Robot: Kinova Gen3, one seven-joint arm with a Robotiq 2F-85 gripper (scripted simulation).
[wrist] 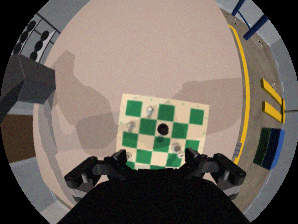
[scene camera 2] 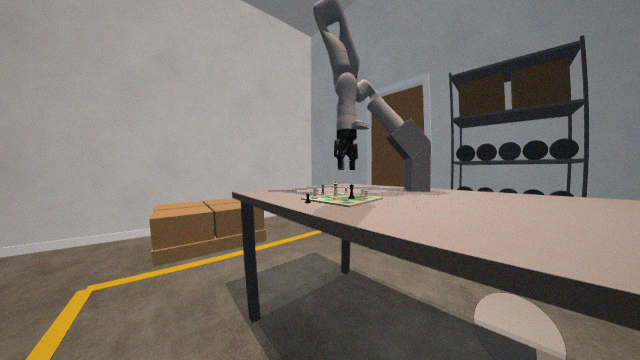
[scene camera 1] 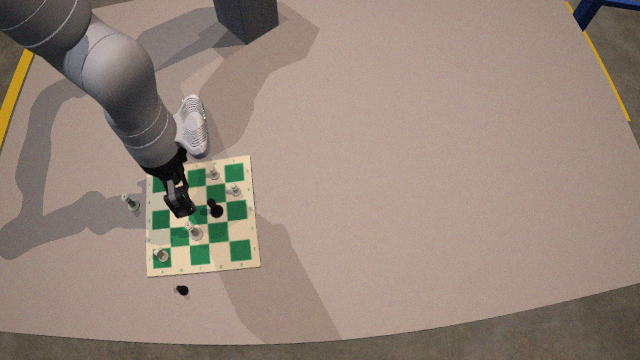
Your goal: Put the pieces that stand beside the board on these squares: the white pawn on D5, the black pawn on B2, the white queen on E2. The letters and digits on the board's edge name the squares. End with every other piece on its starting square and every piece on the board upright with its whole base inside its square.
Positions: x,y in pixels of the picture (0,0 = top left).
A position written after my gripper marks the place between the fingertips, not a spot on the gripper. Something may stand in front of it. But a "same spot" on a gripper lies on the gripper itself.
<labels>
my gripper: wrist 155,155; scene camera 2; scene camera 1
same spot on my gripper: [scene camera 2: 347,135] = [scene camera 1: 177,166]
</labels>
